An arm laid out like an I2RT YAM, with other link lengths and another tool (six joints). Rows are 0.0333 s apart.
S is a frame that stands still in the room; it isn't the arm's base.
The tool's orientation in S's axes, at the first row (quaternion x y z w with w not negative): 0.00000, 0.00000, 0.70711, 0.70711
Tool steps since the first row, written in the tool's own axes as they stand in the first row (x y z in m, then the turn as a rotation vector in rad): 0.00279, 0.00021, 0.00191, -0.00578, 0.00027, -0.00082; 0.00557, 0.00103, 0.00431, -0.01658, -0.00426, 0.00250; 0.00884, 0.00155, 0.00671, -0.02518, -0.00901, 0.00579; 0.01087, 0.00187, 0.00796, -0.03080, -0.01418, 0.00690; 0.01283, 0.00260, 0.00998, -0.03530, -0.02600, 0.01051; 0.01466, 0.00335, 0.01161, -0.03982, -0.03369, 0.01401; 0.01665, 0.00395, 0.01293, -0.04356, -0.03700, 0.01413
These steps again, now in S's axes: -0.00021, 0.00279, 0.00191, -0.00027, -0.00578, -0.00082; -0.00103, 0.00557, 0.00431, 0.00426, -0.01658, 0.00250; -0.00155, 0.00884, 0.00671, 0.00901, -0.02518, 0.00579; -0.00187, 0.01087, 0.00796, 0.01418, -0.03080, 0.00690; -0.00260, 0.01283, 0.00998, 0.02600, -0.03530, 0.01051; -0.00335, 0.01466, 0.01161, 0.03369, -0.03982, 0.01401; -0.00395, 0.01665, 0.01293, 0.03700, -0.04356, 0.01413
